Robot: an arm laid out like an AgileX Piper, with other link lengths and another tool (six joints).
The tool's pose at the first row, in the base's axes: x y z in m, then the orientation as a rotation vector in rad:
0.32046, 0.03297, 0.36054, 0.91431, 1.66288, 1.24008
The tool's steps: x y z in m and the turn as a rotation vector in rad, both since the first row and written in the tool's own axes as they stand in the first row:
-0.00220, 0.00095, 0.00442, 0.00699, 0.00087, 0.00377
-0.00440, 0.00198, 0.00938, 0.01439, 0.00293, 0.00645
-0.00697, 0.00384, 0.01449, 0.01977, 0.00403, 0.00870
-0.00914, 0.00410, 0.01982, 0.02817, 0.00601, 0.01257
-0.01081, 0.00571, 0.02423, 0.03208, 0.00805, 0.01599
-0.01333, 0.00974, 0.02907, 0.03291, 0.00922, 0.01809
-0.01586, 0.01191, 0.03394, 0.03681, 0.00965, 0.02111
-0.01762, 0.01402, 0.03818, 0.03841, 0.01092, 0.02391
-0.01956, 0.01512, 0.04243, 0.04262, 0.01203, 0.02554
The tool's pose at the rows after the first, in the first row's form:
0.32543, 0.03275, 0.36124, 0.92166, 1.66785, 1.23807
0.33091, 0.03274, 0.36193, 0.92767, 1.67435, 1.23578
0.33672, 0.03265, 0.36348, 0.93251, 1.67868, 1.23405
0.34248, 0.03261, 0.36337, 0.94029, 1.68554, 1.23173
0.34729, 0.03302, 0.36460, 0.94490, 1.68918, 1.23245
0.35298, 0.03341, 0.36828, 0.94682, 1.69016, 1.23400
0.35857, 0.03334, 0.37016, 0.95183, 1.69262, 1.23341
0.36329, 0.03374, 0.37192, 0.95483, 1.69406, 1.23492
0.36802, 0.03373, 0.37273, 0.95839, 1.69767, 1.23360

